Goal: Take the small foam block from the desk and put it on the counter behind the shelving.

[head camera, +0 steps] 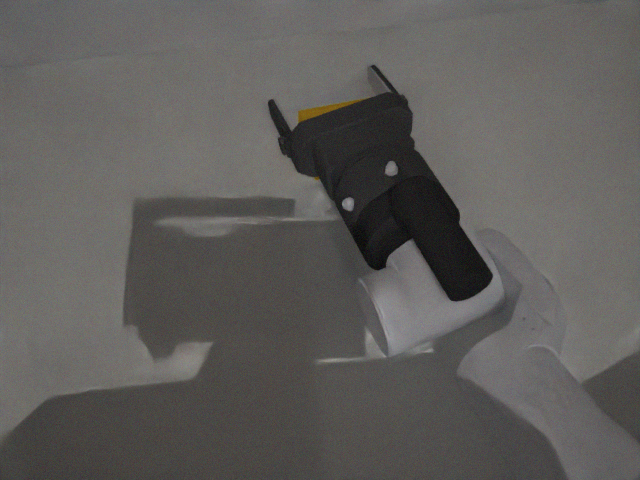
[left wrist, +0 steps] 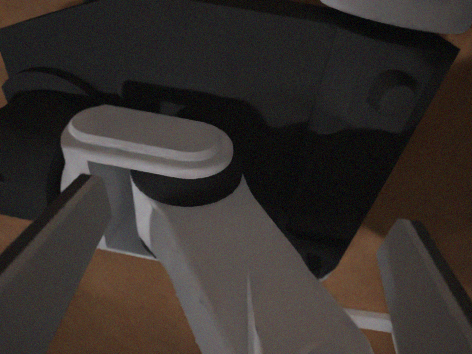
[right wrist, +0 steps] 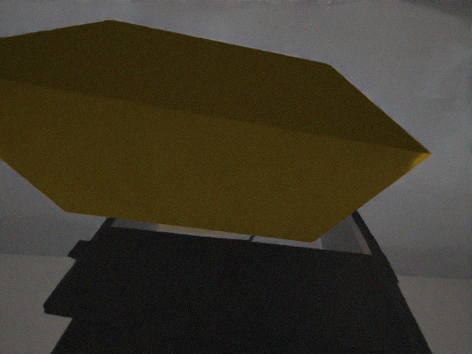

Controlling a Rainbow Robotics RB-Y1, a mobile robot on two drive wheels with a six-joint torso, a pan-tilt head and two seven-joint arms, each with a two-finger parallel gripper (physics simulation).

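Frame: origin at the robot's base, x ahead, y left, z up, level; metres.
Seen in the pictures: left gripper, fingertip midpoint: (left wrist: 246, 215); right gripper, fingertip midpoint: (head camera: 322, 89).
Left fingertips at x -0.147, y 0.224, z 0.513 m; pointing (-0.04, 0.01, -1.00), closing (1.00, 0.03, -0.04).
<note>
Pixels of each thing's middle, then the offset from my left fingertips to it. "spot": a spot on its surface instead. Level surfaces: height alone.
- yellow block at the middle of its body: (right wrist: 211, 130) (head camera: 347, 137) dy -0.363, dx +0.723, dz +0.460 m
- pale surface at its surface level: dz +0.438 m
- light grey robot part at a spot on its surface: (left wrist: 215, 250) spot: dy -0.172, dx -0.019, dz -0.112 m
- brown floor at its surface level: dz -0.512 m
A yellow block (head camera: 328, 110) (right wrist: 200, 150), which looks like the foam block, shows partly behind my right gripper in the head camera and large across the right wrist view. My right gripper (head camera: 321, 85) is open, with its fingers wide apart and nothing held between them. In the head camera its body covers most of the block. In the right wrist view the block hides the fingertips. My left gripper (left wrist: 246, 215) is open, low beside the robot's own body, away from the block. The counter and the shelving cannot be made out.
A pale surface (head camera: 129, 129) spreads beneath the right arm, with dark shadows across its lower part. In the left wrist view, the robot's dark base (left wrist: 225, 45) and a light grey robot part (left wrist: 215, 250) stand over a brown floor (left wrist: 125, 300).
</note>
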